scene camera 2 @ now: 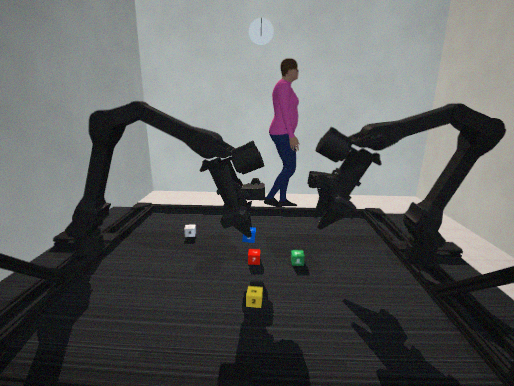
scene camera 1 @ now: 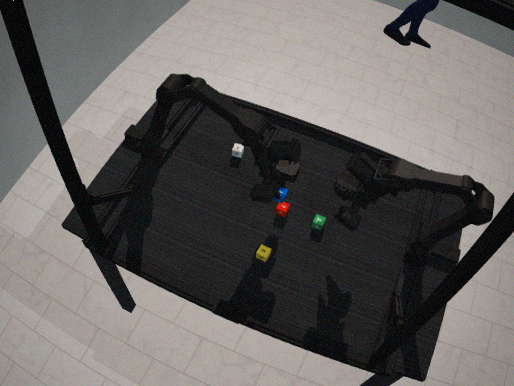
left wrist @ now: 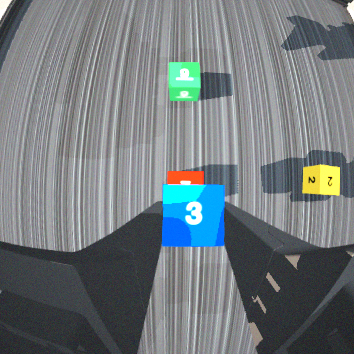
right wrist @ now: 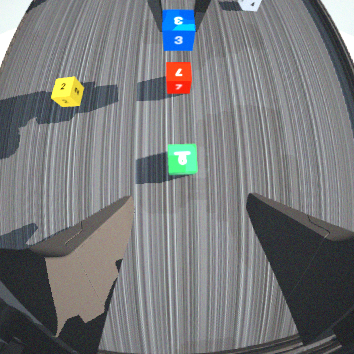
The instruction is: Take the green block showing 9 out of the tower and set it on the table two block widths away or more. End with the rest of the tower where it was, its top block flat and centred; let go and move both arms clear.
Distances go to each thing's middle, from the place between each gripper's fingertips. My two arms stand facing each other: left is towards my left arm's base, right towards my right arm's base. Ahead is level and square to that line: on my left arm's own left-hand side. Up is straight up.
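The red block [right wrist: 178, 78] is 10 mm to the right of my left hand and 70 mm below it, and the blue block [left wrist: 192, 215] is right at my left hand. The green block [left wrist: 184, 83] is 130 mm to the right of my left hand and 70 mm below it. The yellow block [right wrist: 67, 91] is 160 mm behind my left hand, 20 mm to the right of it and 70 mm below it. Going by its middle, the blue block is nearer to my left hand than to my right hand.
From my right hand, the red block is 16 cm to the left and 11 cm below. The blue block is 18 cm to the left of my right hand and 4 cm below it, the green block is 4 cm to the left of my right hand and 11 cm below it, and the yellow block is 17 cm behind my right hand, 15 cm to the left of it and 11 cm below it.
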